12 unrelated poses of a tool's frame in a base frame.
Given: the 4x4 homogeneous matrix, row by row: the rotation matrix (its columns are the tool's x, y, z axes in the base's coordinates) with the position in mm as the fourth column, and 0 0 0 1 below. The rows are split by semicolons.
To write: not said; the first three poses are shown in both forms.
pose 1, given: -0.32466 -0.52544 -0.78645 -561.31; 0.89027 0.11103 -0.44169 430.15; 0.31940 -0.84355 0.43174 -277.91; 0 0 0 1
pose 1, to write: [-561.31 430.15 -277.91 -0.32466 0.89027 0.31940 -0.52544 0.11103 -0.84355]
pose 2, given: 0.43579 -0.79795 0.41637 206.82; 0.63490 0.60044 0.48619 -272.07; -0.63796 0.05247 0.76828 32.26; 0 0 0 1
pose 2, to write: [206.82 -272.07 32.26 0.43579 0.63490 -0.63796 -0.79795 0.60044 0.05247]
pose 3, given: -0.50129 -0.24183 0.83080 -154.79; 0.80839 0.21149 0.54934 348.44; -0.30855 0.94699 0.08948 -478.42; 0 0 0 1
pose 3, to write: [-154.79 348.44 -478.42 -0.50129 0.80839 -0.30855 -0.24183 0.21149 0.94699]
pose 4, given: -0.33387 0.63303 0.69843 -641.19; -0.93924 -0.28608 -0.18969 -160.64; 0.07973 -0.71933 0.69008 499.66; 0 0 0 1
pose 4, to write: [-641.19 -160.64 499.66 -0.33387 -0.93924 0.07973 0.63303 -0.28608 -0.71933]
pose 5, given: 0.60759 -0.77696 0.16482 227.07; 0.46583 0.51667 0.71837 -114.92; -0.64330 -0.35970 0.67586 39.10; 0 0 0 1
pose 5, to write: [227.07 -114.92 39.10 0.60759 0.46583 -0.64330 -0.77696 0.51667 -0.35970]
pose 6, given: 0.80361 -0.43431 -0.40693 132.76; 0.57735 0.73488 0.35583 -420.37; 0.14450 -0.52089 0.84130 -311.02; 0 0 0 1
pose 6, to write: [132.76 -420.37 -311.02 0.80361 0.57735 0.14450 -0.43431 0.73488 -0.52089]
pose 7, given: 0.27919 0.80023 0.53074 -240.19; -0.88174 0.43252 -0.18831 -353.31; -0.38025 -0.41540 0.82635 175.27; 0 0 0 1
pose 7, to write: [-240.19 -353.31 175.27 0.27919 -0.88174 -0.38025 0.80023 0.43252 -0.41540]
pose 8, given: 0.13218 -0.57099 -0.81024 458.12; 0.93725 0.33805 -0.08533 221.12; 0.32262 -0.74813 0.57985 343.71; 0 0 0 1
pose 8, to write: [458.12 221.12 343.71 0.13218 0.93725 0.32262 -0.57099 0.33805 -0.74813]
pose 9, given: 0.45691 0.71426 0.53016 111.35; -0.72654 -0.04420 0.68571 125.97; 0.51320 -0.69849 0.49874 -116.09; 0 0 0 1
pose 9, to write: [111.35 125.97 -116.09 0.45691 -0.72654 0.51320 0.71426 -0.04420 -0.69849]
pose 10, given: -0.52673 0.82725 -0.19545 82.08; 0.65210 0.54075 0.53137 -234.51; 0.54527 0.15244 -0.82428 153.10; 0 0 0 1
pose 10, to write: [82.08 -234.51 153.10 -0.52673 0.65210 0.54527 0.82725 0.54075 0.15244]
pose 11, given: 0.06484 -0.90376 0.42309 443.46; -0.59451 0.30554 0.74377 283.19; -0.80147 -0.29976 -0.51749 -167.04; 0 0 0 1
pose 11, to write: [443.46 283.19 -167.04 0.06484 -0.59451 -0.80147 -0.90376 0.30554 -0.29976]
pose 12, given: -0.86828 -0.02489 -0.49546 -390.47; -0.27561 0.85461 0.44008 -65.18; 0.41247 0.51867 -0.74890 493.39; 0 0 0 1
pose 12, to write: [-390.47 -65.18 493.39 -0.86828 -0.27561 0.41247 -0.02489 0.85461 0.51867]
